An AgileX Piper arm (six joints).
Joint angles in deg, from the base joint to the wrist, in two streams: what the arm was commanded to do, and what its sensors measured. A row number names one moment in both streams.
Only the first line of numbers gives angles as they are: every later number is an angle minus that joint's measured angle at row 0.
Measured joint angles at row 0:
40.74 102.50 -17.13 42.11 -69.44 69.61
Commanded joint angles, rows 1 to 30:
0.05 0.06 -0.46 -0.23 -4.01 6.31
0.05 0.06 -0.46 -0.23 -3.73 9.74
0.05 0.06 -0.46 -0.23 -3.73 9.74
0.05 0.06 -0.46 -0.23 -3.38 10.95
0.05 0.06 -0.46 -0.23 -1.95 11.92
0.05 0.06 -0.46 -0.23 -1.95 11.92
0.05 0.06 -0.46 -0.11 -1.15 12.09
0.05 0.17 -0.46 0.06 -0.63 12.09
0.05 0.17 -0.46 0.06 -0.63 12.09
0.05 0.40 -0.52 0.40 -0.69 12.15
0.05 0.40 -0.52 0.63 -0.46 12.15
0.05 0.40 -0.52 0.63 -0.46 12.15
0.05 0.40 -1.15 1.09 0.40 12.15
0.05 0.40 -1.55 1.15 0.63 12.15
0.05 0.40 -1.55 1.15 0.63 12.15
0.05 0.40 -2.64 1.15 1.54 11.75
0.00 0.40 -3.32 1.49 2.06 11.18
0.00 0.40 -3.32 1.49 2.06 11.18
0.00 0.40 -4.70 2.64 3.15 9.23
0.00 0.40 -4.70 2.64 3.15 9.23
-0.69 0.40 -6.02 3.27 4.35 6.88
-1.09 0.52 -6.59 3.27 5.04 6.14
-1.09 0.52 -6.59 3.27 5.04 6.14
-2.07 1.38 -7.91 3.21 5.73 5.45
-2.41 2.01 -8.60 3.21 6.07 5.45
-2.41 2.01 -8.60 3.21 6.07 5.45
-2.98 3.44 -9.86 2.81 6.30 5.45
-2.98 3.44 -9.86 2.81 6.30 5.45
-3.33 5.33 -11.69 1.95 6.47 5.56
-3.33 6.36 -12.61 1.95 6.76 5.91
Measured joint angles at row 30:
-2.81 4.18 -10.20 3.15 5.67 6.77
